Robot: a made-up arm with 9 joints. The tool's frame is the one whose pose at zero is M. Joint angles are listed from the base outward.
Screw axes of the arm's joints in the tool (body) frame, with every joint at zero. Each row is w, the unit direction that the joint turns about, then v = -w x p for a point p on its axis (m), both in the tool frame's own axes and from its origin. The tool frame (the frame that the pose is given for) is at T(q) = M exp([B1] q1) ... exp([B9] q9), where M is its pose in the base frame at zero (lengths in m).
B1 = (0, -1, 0, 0.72, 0, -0.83)
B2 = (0, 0, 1, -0.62, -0.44, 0)
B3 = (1, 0, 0, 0, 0.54, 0.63)
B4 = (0, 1, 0, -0.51, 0, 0.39)
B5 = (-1, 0, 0, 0, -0.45, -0.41)
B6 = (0, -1, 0, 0.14, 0, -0.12)
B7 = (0, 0, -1, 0.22, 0.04, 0)
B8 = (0, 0, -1, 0.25, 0.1, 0)
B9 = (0, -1, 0, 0.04, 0, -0.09)
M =
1 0 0 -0.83
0 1 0 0.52
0 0 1 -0.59
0 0 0 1
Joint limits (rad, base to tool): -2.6..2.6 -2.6..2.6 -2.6..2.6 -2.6..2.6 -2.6..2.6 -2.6..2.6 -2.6..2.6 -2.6..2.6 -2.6..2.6
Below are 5 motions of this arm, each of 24 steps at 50 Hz.
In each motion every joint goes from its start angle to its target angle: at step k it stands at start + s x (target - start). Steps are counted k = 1, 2, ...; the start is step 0. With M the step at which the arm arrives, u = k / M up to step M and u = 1 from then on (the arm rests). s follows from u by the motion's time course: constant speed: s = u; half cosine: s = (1 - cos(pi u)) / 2; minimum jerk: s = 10 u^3 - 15 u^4 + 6 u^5.
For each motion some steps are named. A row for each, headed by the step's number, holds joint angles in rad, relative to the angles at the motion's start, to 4 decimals.
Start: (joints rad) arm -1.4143 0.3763 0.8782 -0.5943 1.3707 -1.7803 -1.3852 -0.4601 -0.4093
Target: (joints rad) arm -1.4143 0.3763 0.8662 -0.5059 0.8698 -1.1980 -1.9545 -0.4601 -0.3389
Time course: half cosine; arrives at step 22
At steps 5, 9, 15, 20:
5: 0.0000 0.0000 -0.0015 0.0108 -0.0612 0.0711 -0.0695 0.0000 0.0086
9: 0.0000 0.0000 -0.0043 0.0317 -0.1799 0.2091 -0.2045 0.0000 0.0253
15: 0.0000 0.0000 -0.0092 0.0681 -0.3859 0.4486 -0.4385 0.0000 0.0542
20: 0.0000 0.0000 -0.0118 0.0866 -0.4908 0.5705 -0.5578 0.0000 0.0690

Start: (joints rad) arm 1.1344 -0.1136 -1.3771 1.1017 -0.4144 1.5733 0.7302 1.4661 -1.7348
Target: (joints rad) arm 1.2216 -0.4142 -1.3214 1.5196 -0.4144 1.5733 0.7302 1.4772 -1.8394
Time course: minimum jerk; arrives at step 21
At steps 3, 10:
3: 0.0020 -0.0070 0.0013 0.0097 0.0000 0.0000 0.0000 0.0003 -0.0024
10: 0.0397 -0.1369 0.0254 0.1903 0.0000 0.0000 0.0000 0.0051 -0.0476

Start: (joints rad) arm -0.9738 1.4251 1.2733 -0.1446 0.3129 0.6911 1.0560 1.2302 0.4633
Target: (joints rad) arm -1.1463 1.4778 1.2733 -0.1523 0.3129 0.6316 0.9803 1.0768 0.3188
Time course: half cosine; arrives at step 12
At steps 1, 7, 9, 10, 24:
1: -0.0029 0.0009 0.0000 -0.0001 0.0000 -0.0010 -0.0013 -0.0026 -0.0025
7: -0.1086 0.0332 0.0000 -0.0048 0.0000 -0.0374 -0.0476 -0.0966 -0.0909
9: -0.1472 0.0450 0.0000 -0.0066 0.0000 -0.0508 -0.0646 -0.1309 -0.1233
10: -0.1609 0.0492 0.0000 -0.0072 0.0000 -0.0555 -0.0706 -0.1431 -0.1348
24: -0.1725 0.0527 0.0000 -0.0077 0.0000 -0.0595 -0.0757 -0.1534 -0.1445

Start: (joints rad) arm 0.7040 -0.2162 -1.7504 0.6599 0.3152 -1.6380 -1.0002 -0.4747 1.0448
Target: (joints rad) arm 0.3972 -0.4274 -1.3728 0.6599 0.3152 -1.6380 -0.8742 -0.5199 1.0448
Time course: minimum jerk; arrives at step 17
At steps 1, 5, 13, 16, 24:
1: -0.0006 -0.0004 0.0007 0.0000 0.0000 0.0000 0.0002 -0.0001 0.0000
5: -0.0477 -0.0328 0.0587 0.0000 0.0000 0.0000 0.0196 -0.0070 0.0000
13: -0.2796 -0.1925 0.3441 0.0000 0.0000 0.0000 0.1148 -0.0412 0.0000
16: -0.3062 -0.2108 0.3769 0.0000 0.0000 0.0000 0.1258 -0.0451 0.0000
24: -0.3068 -0.2112 0.3776 0.0000 0.0000 0.0000 0.1260 -0.0452 0.0000

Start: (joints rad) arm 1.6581 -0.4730 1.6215 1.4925 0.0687 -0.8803 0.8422 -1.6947 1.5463
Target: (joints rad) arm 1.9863 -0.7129 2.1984 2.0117 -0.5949 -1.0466 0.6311 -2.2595 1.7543
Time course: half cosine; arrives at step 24
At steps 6, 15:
6: 0.0481 -0.0351 0.0845 0.0760 -0.0972 -0.0244 -0.0309 -0.0827 0.0305
15: 0.2269 -0.1659 0.3988 0.3589 -0.4588 -0.1150 -0.1459 -0.3905 0.1438

